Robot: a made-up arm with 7 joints. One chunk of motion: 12 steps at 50 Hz.
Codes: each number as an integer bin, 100 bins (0 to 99) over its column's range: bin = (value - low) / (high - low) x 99, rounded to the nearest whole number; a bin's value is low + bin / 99 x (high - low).
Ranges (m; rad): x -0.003..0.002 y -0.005..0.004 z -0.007..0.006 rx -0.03..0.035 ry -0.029..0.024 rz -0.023..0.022
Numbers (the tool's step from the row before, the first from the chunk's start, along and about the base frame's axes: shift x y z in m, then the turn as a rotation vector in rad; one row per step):
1: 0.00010 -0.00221 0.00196 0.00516 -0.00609 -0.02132
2: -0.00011 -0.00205 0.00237 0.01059 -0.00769 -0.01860
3: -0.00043 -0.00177 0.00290 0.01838 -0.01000 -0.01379
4: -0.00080 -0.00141 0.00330 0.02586 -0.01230 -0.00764
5: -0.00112 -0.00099 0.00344 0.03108 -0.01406 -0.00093
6: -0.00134 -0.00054 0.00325 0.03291 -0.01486 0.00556
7: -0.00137 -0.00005 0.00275 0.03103 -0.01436 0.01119
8: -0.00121 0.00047 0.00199 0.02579 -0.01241 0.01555
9: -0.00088 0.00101 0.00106 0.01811 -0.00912 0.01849
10: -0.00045 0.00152 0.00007 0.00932 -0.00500 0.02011
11: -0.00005 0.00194 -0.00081 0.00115 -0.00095 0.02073
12: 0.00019 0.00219 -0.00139 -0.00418 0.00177 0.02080
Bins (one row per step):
1: 61 31 68 54 43 4
2: 57 32 71 62 40 10
3: 51 36 75 74 35 20
4: 44 39 78 85 31 34
5: 37 44 80 93 28 49
6: 33 49 78 96 26 63
7: 32 54 74 93 27 75
8: 35 60 68 85 31 85
9: 42 66 61 73 37 91
10: 50 72 54 60 45 95
11: 58 76 47 47 52 96
12: 63 79 43 39 57 96

